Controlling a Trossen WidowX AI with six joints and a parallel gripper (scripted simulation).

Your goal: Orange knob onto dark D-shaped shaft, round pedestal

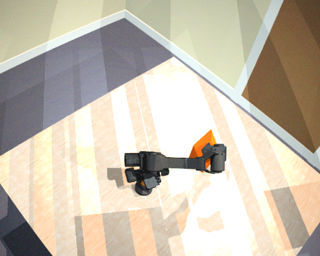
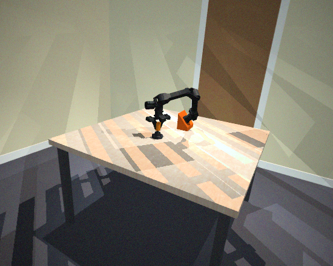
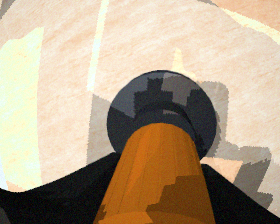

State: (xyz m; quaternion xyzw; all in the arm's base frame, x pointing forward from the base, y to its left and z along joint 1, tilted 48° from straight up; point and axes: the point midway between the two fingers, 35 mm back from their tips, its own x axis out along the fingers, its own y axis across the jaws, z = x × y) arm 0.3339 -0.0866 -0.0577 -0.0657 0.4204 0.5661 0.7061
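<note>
My gripper tip is 2 cm below the orange knob. Round my gripper tip: dark round pedestal (4 cm below).
</note>
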